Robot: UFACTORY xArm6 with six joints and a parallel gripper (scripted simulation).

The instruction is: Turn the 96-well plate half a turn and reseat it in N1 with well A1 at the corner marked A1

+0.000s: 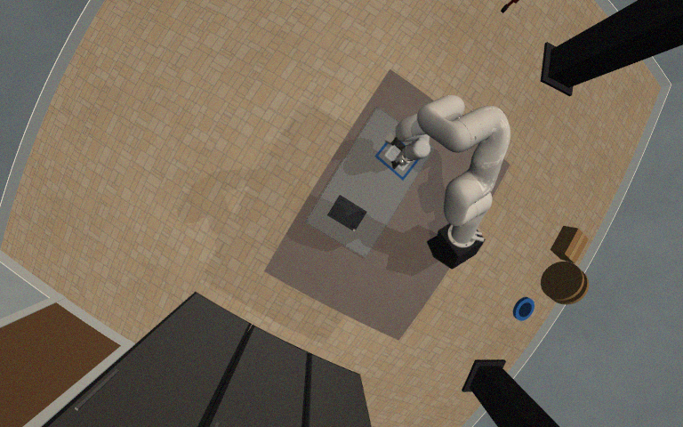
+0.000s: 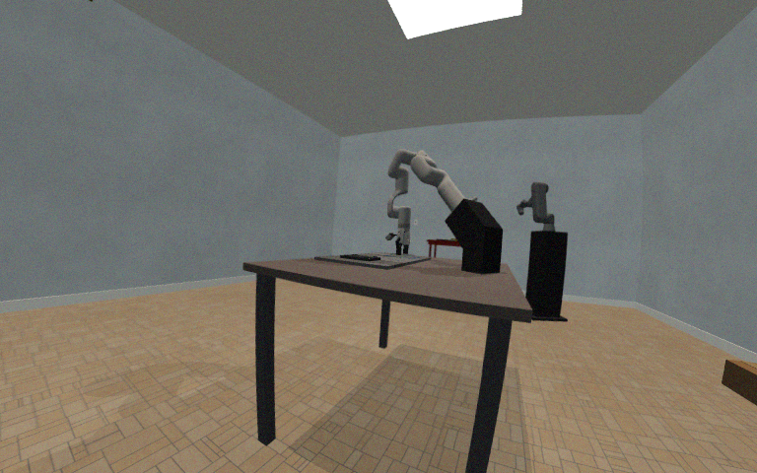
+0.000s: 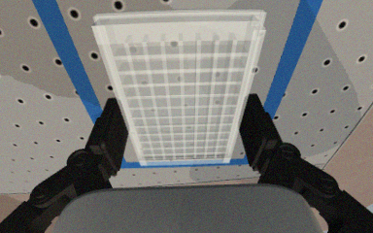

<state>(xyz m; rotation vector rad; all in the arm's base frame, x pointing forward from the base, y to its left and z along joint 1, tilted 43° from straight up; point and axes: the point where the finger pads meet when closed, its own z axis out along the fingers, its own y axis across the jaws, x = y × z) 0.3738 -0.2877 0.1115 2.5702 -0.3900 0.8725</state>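
My gripper is now 1 cm above the 96-well plate. Also, from my hand: dark plate nest N1: 20 cm ahead, 34 cm to the left, 2 cm below; then A1 corner mark: 14 cm ahead, 41 cm to the left, 1 cm below.
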